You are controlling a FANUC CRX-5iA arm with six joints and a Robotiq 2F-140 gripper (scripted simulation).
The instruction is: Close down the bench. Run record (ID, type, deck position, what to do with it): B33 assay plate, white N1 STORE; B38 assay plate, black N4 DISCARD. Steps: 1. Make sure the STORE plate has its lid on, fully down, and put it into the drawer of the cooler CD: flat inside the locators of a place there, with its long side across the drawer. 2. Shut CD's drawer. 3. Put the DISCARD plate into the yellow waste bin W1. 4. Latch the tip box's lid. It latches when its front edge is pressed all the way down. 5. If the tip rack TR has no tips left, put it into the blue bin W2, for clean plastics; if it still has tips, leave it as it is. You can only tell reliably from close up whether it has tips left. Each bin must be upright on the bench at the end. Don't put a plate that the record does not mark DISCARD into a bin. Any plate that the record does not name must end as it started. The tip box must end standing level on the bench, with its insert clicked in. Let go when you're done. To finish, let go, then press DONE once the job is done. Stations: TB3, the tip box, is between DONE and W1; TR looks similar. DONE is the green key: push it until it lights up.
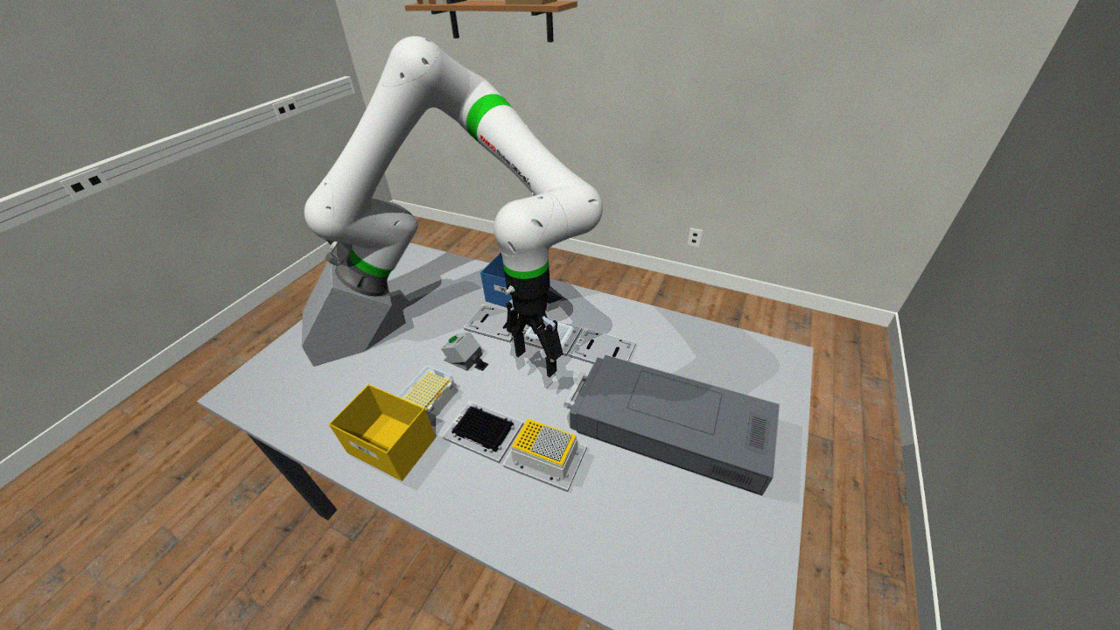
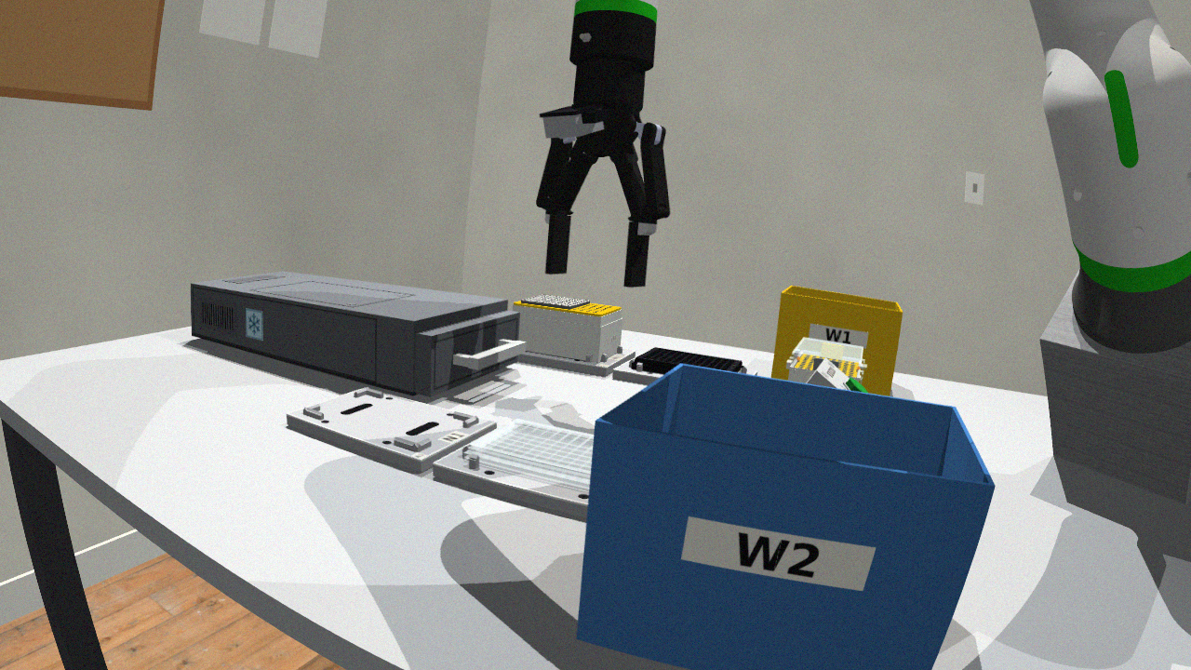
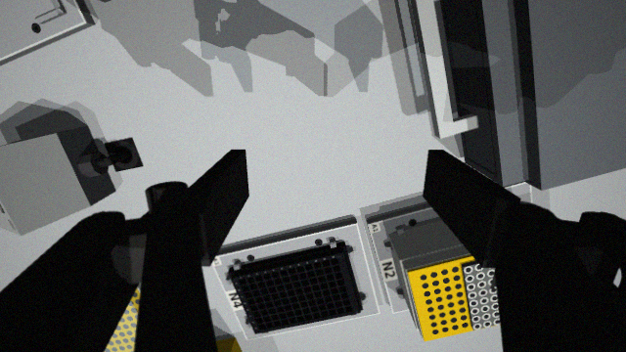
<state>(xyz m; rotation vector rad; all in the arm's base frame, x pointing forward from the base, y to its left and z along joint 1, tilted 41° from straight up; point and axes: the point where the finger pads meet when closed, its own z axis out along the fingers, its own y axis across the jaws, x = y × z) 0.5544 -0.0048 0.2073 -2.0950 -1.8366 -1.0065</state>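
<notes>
Now: hand 30 mm past the black assay plate, 170 mm to the left of it and 130 mm above it. The rest, counted from my hand: white assay plate (200 mm ahead, 90 mm to the left, 130 mm below); clear plate lid (200 mm ahead, 90 mm to the left, 120 mm below); tip rack TR (130 mm ahead, 140 mm to the right, 100 mm below).
</notes>
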